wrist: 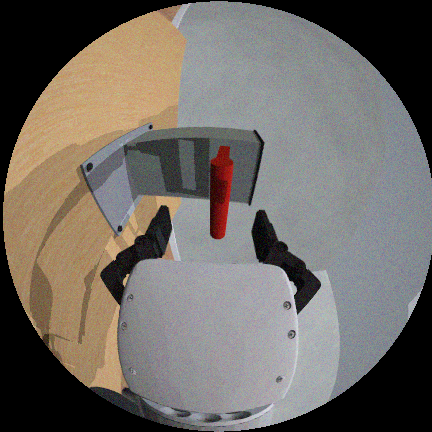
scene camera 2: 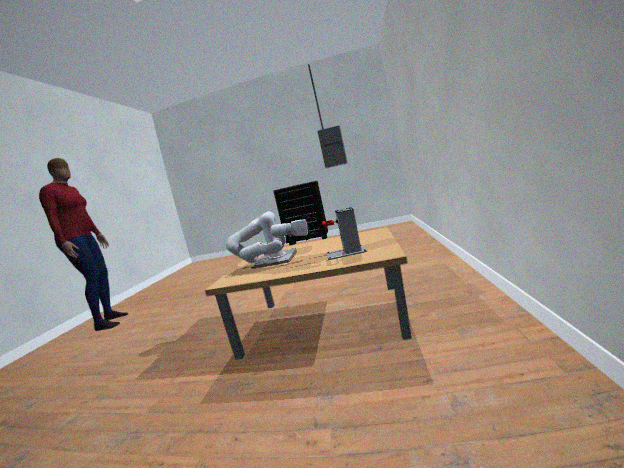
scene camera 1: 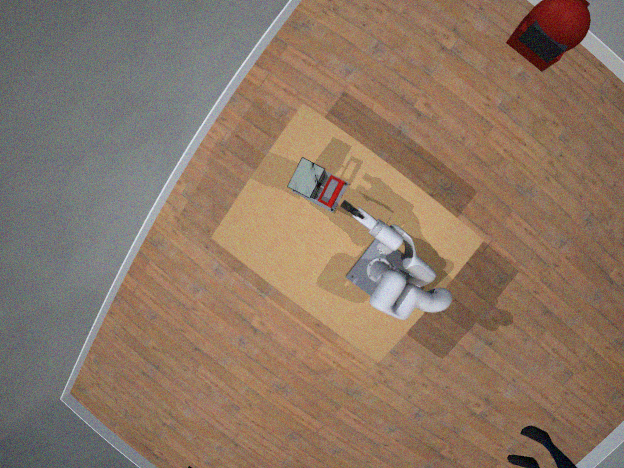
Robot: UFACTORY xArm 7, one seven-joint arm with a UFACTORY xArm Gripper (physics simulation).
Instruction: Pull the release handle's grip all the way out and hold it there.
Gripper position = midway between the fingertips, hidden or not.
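I can see a grey base plate [wrist: 106,172] here. And there, in the same view as the plate, is my gripper [wrist: 211,218].
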